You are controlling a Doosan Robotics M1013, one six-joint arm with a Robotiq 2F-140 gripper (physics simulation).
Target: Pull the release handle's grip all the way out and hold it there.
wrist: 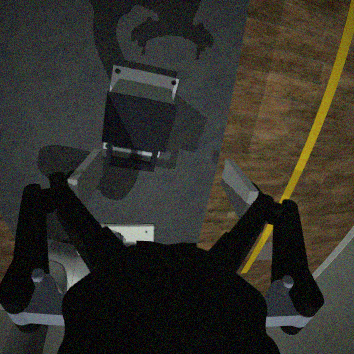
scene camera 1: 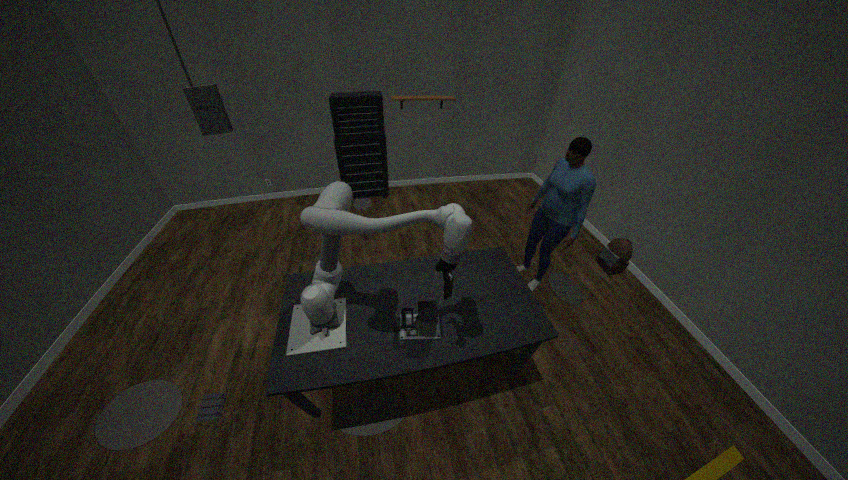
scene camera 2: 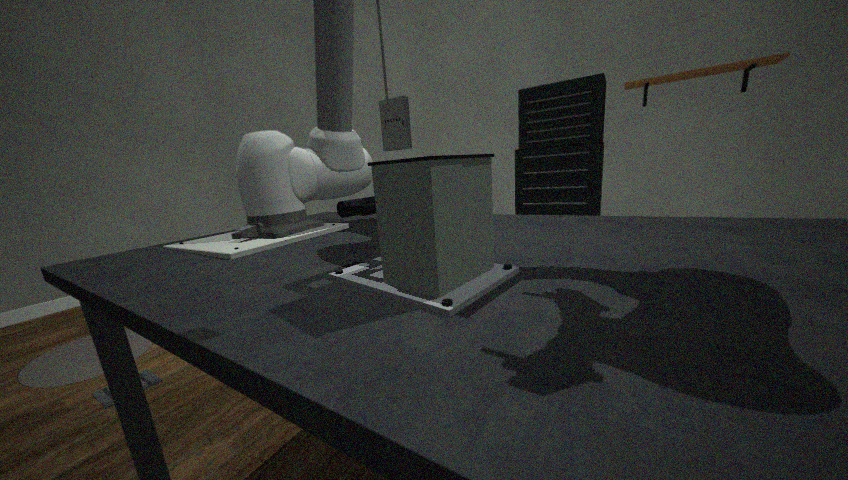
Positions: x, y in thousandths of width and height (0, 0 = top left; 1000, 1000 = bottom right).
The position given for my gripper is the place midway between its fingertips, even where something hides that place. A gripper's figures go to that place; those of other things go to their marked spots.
My gripper (wrist: 462, 470) is 0.22 m from the lens. A base plate (wrist: 335, 202): 0.57 m from the lens.
